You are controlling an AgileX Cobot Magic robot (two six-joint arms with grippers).
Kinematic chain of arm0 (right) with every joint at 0, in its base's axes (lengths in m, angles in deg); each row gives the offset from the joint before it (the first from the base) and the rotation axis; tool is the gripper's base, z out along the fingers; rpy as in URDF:
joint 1: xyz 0 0 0.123 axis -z
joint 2: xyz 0 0 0 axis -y
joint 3: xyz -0.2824 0 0.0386 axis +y
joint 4: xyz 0.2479 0 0.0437 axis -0.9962 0 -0.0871
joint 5: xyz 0 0 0 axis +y
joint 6: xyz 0.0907 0 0.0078 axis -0.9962 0 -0.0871
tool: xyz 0 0 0 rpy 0 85 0
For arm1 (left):
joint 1: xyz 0 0 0.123 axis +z
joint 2: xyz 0 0 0 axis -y
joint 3: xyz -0.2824 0 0.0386 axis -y
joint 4: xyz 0.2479 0 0.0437 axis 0.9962 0 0.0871
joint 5: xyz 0 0 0 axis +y
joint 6: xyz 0.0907 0 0.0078 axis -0.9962 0 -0.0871
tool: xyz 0 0 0 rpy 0 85 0
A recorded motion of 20 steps. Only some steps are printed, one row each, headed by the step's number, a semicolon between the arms.
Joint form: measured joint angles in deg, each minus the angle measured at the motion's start. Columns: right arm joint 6, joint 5, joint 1, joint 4, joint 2, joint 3; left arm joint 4, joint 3, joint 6, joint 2, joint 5, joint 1.
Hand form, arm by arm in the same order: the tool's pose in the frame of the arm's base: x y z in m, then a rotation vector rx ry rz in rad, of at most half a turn. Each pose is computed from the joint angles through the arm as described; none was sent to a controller.
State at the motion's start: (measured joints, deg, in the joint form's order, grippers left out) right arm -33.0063 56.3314 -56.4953 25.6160 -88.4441 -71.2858; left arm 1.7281 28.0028 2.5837 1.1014 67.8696 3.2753
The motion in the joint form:
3: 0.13 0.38 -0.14 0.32 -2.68 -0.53; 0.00 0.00 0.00 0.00 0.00 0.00
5: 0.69 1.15 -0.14 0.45 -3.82 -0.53; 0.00 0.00 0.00 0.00 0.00 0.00
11: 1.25 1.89 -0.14 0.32 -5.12 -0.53; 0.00 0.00 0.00 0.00 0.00 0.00
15: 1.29 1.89 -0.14 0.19 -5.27 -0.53; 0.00 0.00 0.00 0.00 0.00 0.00
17: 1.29 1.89 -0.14 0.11 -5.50 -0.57; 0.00 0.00 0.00 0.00 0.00 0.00
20: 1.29 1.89 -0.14 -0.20 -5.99 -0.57; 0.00 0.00 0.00 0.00 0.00 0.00
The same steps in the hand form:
3: 0.2060 0.2522 0.2852 -0.7765 2.4989 -0.0886; -0.0123 0.0018 0.2642 -0.1142 2.1570 0.0437
5: 0.2075 0.2537 0.2785 -0.7975 2.5150 -0.1247; -0.0123 0.0018 0.2642 -0.1142 2.1570 0.0437
11: 0.2088 0.2555 0.2707 -0.8186 2.5356 -0.1588; -0.0123 0.0018 0.2642 -0.1142 2.1570 0.0437
15: 0.2089 0.2559 0.2698 -0.8200 2.5388 -0.1593; -0.0123 0.0018 0.2642 -0.1142 2.1570 0.0437
17: 0.2092 0.2565 0.2686 -0.8210 2.5420 -0.1609; -0.0123 0.0018 0.2642 -0.1142 2.1570 0.0437
20: 0.2095 0.2577 0.2656 -0.8232 2.5516 -0.1636; -0.0123 0.0018 0.2642 -0.1142 2.1570 0.0437

